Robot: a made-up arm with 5 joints.
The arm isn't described. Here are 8 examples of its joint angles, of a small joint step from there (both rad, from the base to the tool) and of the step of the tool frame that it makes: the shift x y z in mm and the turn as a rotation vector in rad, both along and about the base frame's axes.
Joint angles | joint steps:
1: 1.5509 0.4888 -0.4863 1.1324 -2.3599 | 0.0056 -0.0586 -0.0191 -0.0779 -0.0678
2: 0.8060 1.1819 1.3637 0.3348 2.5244 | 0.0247 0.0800 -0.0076 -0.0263 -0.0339
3: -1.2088 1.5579 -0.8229 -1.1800 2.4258 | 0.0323 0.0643 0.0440 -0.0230 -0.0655
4: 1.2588 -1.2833 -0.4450 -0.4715 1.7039 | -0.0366 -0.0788 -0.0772 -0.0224 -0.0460
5: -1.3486 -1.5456 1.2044 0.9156 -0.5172 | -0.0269 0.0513 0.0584 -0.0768 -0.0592
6: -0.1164 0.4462 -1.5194 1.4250 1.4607 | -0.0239 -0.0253 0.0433 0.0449 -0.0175
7: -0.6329 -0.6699 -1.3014 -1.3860 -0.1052 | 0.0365 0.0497 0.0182 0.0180 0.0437
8: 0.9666 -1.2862 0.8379 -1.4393 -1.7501 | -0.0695 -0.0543 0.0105 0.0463 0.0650
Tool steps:
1: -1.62 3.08 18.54 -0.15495 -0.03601 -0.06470
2: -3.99 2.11 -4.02 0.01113 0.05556 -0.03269
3: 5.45 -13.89 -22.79 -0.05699 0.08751 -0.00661
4: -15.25 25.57 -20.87 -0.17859 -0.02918 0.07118
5: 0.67 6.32 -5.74 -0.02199 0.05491 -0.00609
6: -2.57 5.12 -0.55 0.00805 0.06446 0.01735
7: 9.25 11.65 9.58 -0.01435 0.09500 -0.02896
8: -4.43 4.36 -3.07 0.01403 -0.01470 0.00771
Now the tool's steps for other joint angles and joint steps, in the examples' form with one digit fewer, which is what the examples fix.
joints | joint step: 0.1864 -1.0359 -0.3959 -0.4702 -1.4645 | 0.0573 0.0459 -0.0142 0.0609 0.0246
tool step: 12.6 1.7 5.7 0.0265 0.0890 -0.0809
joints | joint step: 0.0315 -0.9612 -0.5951 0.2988 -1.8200 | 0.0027 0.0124 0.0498 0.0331 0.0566
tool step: 12.4 -0.2 0.0 -0.0169 0.0959 -0.0557
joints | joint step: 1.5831 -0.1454 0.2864 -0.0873 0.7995 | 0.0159 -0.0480 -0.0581 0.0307 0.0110
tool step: -3.1 7.4 16.4 -0.0752 0.0125 -0.0157
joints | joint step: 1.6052 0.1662 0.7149 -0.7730 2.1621 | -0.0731 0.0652 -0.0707 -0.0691 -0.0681
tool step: 16.3 -11.0 -1.4 -0.0744 -0.0681 0.0682
